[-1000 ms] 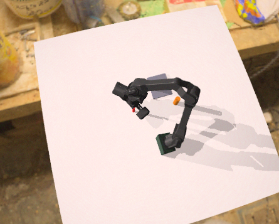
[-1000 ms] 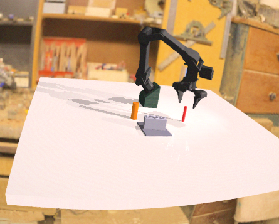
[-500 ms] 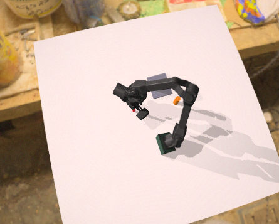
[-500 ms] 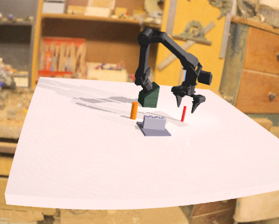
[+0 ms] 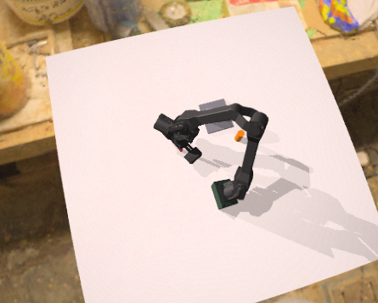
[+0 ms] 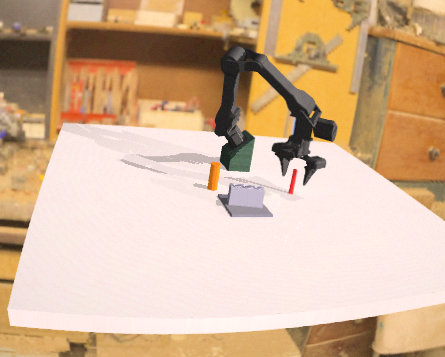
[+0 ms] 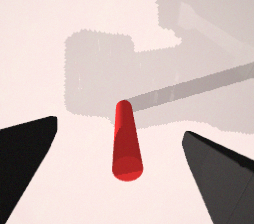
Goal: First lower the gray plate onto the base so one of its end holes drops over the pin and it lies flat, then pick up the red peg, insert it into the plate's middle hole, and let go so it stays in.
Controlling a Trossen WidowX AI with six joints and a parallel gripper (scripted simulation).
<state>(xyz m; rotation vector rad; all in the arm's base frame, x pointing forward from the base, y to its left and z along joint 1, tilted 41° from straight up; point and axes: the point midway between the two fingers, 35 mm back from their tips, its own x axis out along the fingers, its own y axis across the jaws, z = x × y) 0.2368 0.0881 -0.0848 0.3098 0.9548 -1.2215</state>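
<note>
Right now the gray plate is 190 mm to the right of my gripper tip and 110 mm ahead of it. The rest, counted from my gripper tip: red peg (right at my gripper tip); then gray base (180 mm to the right, 110 mm ahead, 30 mm below); then orange cylinder (260 mm to the right, 10 mm behind).
</note>
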